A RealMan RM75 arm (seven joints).
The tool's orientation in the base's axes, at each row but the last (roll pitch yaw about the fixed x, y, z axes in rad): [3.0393, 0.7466, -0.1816]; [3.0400, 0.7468, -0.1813]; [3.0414, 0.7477, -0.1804]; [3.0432, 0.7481, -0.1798]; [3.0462, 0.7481, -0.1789]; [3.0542, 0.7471, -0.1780]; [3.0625, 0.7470, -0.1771]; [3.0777, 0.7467, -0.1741]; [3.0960, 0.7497, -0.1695]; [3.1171, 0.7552, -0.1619]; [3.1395, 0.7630, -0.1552]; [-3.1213, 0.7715, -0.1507]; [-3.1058, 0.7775, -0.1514]
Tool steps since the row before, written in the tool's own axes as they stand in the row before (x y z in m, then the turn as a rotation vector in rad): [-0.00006, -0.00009, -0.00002, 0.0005, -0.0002, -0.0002]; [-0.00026, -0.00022, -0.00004, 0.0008, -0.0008, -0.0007]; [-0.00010, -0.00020, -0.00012, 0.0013, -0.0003, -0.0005]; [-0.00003, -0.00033, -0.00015, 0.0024, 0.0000, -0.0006]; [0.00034, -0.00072, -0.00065, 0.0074, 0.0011, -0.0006]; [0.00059, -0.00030, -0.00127, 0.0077, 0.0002, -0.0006]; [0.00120, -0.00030, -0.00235, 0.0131, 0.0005, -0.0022]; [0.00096, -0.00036, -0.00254, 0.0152, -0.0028, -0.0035]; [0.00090, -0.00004, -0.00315, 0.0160, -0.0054, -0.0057]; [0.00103, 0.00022, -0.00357, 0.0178, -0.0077, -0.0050]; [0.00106, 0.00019, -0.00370, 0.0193, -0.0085, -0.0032]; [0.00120, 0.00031, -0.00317, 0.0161, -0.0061, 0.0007]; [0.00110, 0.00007, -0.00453, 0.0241, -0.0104, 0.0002]
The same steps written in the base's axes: [-0.00002, 0.00010, 0.00005, 0.0005, 0.0001, -0.0002]; [-0.00014, 0.00025, 0.00019, 0.0011, 0.0007, -0.0001]; [0.00003, 0.00021, 0.00014, 0.0013, 0.0001, -0.0005]; [0.00012, 0.00033, 0.00011, 0.0021, -0.0003, -0.0012]; [0.00077, 0.00065, 0.00019, 0.0056, -0.0021, -0.0045]; [0.00133, 0.00018, 0.00051, 0.0059, -0.0012, -0.0048]; [0.00250, 0.00004, 0.00089, 0.0109, -0.0023, -0.0073]; [0.00246, 0.00010, 0.00119, 0.0137, 0.0006, -0.0079]; [0.00279, -0.00029, 0.00169, 0.0162, 0.0030, -0.0069]; [0.00314, -0.00065, 0.00190, 0.0173, 0.0051, -0.0087]; [0.00326, -0.00069, 0.00194, 0.0173, 0.0059, -0.0110]; [0.00297, -0.00083, 0.00143, 0.0119, 0.0044, -0.0116]; [0.00388, -0.00083, 0.00245, 0.0187, 0.0077, -0.0168]
